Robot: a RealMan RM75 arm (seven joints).
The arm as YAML. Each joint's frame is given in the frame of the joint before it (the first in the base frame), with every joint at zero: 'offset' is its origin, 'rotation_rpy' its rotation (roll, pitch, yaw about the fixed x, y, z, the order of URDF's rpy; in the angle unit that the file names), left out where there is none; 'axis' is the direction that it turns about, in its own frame. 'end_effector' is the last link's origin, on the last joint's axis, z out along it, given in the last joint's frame.
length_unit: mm
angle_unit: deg
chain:
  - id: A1
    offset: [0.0, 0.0, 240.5]
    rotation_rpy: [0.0, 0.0, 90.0]
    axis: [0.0, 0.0, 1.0]
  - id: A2
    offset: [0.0, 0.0, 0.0]
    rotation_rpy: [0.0, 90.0, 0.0]
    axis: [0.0, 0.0, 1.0]
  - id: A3
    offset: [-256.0, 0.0, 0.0]
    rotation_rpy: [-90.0, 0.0, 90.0]
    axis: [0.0, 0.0, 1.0]
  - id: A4
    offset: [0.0, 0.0, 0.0]
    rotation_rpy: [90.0, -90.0, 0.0]
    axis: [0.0, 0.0, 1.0]
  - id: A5
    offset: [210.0, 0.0, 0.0]
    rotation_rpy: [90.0, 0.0, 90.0]
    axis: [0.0, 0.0, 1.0]
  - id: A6
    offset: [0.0, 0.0, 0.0]
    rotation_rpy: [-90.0, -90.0, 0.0]
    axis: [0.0, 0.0, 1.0]
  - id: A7
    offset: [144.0, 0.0, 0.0]
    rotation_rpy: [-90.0, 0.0, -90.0]
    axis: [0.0, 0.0, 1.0]
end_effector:
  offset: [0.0, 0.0, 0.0]
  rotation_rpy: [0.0, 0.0, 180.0]
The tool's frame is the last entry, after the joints.
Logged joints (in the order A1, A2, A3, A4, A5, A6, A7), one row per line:
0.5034, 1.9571, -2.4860, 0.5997, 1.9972, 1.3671, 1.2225
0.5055, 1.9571, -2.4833, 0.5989, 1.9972, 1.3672, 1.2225
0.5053, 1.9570, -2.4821, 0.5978, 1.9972, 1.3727, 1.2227
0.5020, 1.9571, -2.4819, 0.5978, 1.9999, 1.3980, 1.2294
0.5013, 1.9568, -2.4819, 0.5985, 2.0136, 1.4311, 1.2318
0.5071, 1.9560, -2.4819, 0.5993, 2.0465, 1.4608, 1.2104
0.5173, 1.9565, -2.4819, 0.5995, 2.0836, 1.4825, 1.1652
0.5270, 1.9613, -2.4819, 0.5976, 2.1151, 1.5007, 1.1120
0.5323, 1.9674, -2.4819, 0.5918, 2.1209, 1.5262, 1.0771
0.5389, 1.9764, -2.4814, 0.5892, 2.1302, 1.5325, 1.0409
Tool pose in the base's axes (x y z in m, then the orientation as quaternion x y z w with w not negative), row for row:
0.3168, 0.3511, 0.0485, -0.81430, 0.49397, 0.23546, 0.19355
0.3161, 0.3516, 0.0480, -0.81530, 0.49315, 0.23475, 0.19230
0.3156, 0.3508, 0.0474, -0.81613, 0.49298, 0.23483, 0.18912
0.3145, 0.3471, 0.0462, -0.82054, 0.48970, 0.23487, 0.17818
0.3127, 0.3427, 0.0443, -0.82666, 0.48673, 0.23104, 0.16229
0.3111, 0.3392, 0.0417, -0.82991, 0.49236, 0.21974, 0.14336
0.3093, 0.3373, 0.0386, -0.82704, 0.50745, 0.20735, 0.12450
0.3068, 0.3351, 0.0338, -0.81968, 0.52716, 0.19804, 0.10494
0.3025, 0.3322, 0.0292, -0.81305, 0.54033, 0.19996, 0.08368
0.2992, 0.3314, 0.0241, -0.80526, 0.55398, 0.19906, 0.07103
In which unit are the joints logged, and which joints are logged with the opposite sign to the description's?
The joints are logged in radians. Opposite sign: A3, A5, A7.
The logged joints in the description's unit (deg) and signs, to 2 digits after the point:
28.84, 112.13, 142.44, 34.36, -114.43, 78.33, -70.04
28.96, 112.13, 142.28, 34.31, -114.43, 78.33, -70.04
28.95, 112.13, 142.21, 34.25, -114.43, 78.65, -70.06
28.76, 112.13, 142.20, 34.25, -114.59, 80.10, -70.44
28.72, 112.12, 142.20, 34.29, -115.37, 82.00, -70.58
29.05, 112.07, 142.20, 34.34, -117.26, 83.70, -69.35
29.64, 112.10, 142.20, 34.35, -119.38, 84.94, -66.76
30.19, 112.37, 142.20, 34.24, -121.19, 85.98, -63.71
30.50, 112.72, 142.20, 33.91, -121.52, 87.44, -61.71
30.88, 113.24, 142.17, 33.76, -122.05, 87.81, -59.64

